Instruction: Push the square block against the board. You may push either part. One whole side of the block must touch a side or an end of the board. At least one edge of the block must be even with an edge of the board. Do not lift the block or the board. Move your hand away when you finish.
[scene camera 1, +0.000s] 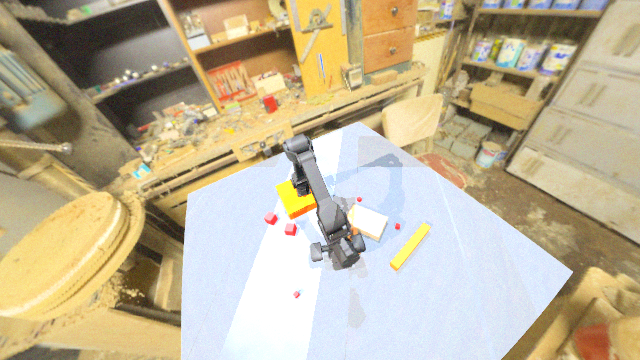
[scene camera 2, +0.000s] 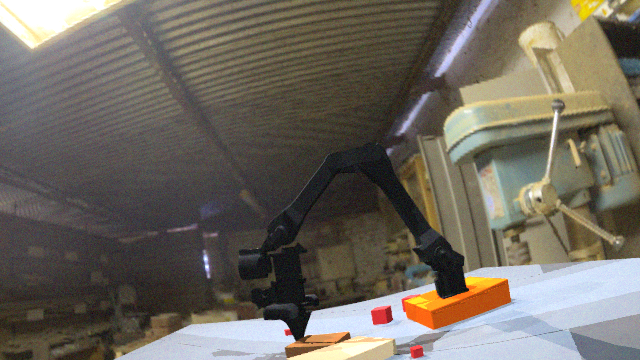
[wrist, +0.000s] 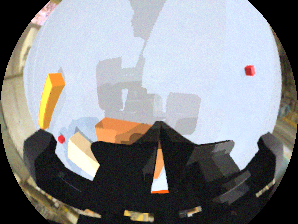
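Observation:
My gripper (scene camera 2: 299, 342) is visible in the wrist view (wrist: 159, 124) too. I see a pale block (scene camera 1: 372, 224), and the pale block is also visible in the wrist view (wrist: 79, 152). An orange-brown square block (wrist: 112, 131) and a long yellow-orange bar (wrist: 54, 84) are visible as well; in scene camera 2 the long yellow-orange bar is out of frame.

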